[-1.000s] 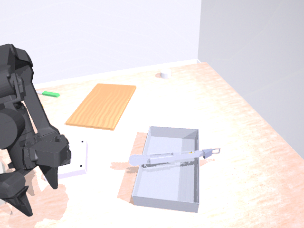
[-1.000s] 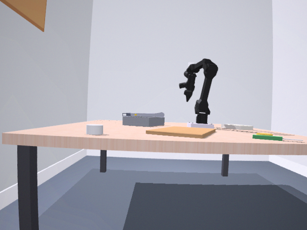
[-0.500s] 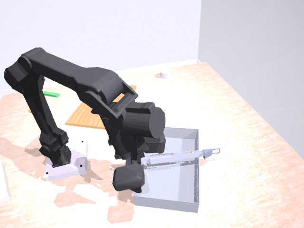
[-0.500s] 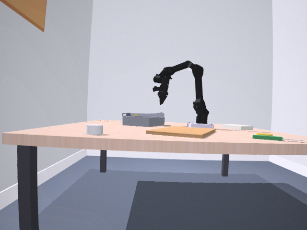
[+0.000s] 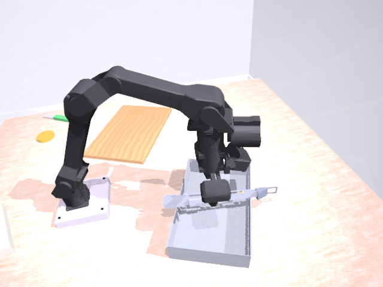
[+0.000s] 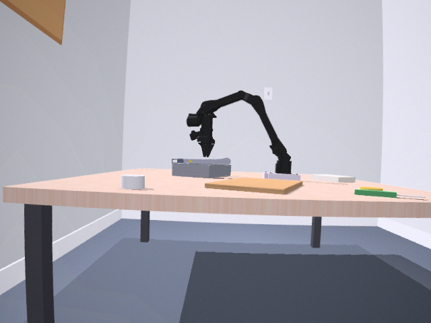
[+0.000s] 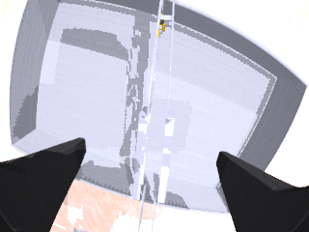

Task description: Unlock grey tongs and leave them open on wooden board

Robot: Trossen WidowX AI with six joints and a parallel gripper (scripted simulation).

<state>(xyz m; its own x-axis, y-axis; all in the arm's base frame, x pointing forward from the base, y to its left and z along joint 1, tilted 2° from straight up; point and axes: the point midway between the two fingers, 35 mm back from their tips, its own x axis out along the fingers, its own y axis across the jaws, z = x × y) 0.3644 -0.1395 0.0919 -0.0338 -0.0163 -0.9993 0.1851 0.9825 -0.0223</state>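
My gripper tip is 10 mm short of the roasting tin and 70 mm above it. From my gripper tip the other things lie so: yellow lock piece: 80 mm ahead, 10 mm to the right, 20 mm below; then white block: 620 mm behind, 100 mm to the left, 80 mm below; then wooden board: 180 mm behind, 480 mm to the left, 90 mm below.
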